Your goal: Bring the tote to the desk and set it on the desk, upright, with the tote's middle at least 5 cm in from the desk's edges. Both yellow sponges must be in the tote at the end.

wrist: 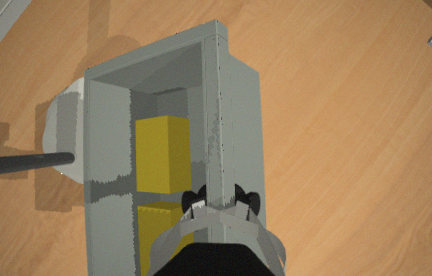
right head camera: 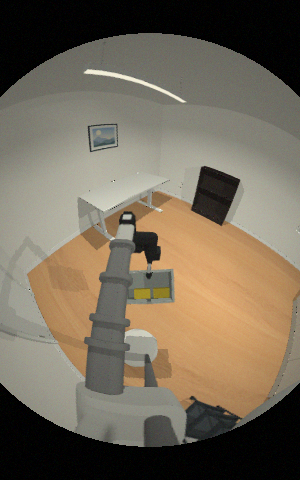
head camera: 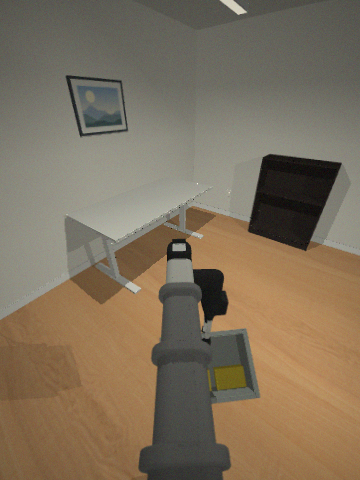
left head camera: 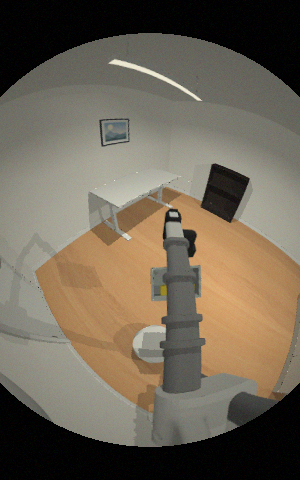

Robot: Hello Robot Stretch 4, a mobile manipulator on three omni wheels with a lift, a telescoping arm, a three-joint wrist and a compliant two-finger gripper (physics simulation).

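Places are measured from the robot's base along level axes (x down, y ahead, z right), in metres.
Where they show: gripper, between the fingertips: (wrist: pixel 222 198) (right head camera: pixel 148 274) (head camera: pixel 205 341); robot's base, origin of its link: (right head camera: pixel 137 346) (left head camera: pixel 152 342).
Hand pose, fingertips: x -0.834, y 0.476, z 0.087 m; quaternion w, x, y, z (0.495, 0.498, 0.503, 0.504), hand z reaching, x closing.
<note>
Each offset is from my fingertips to the centre of the thing. Level surfaces: height alone.
The grey tote @[dx +0.049, dy -0.053, dz -0.001 m] (head camera: pixel 253 364) (left head camera: pixel 152 284) (right head camera: pixel 173 286) (wrist: pixel 110 125) hangs upright above the floor, with its open top facing up. My gripper (head camera: pixel 205 340) (right head camera: pixel 149 275) (wrist: pixel 222 198) is shut on one long wall of the tote, one finger inside and one outside. One yellow sponge @[dx +0.102, dy -0.077, dz +0.084 m] (head camera: pixel 230 377) (right head camera: pixel 161 293) (wrist: pixel 162 155) lies in the tote. The other yellow sponge (right head camera: pixel 142 293) (wrist: pixel 157 230) lies beside it in the tote, partly hidden in the wrist view. The white desk @[dx +0.141 m] (head camera: pixel 140 202) (left head camera: pixel 132 186) (right head camera: pixel 122 190) stands apart from the tote, against the left wall.
A dark bookcase (head camera: pixel 302 160) (left head camera: pixel 231 171) (right head camera: pixel 220 172) stands by the wall right of the desk. My round white base (left head camera: pixel 150 345) (right head camera: pixel 145 345) is on the floor. A black folding object (right head camera: pixel 210 420) is at the lower right in the right head view. A framed picture (head camera: pixel 102 106) hangs above the desk.
</note>
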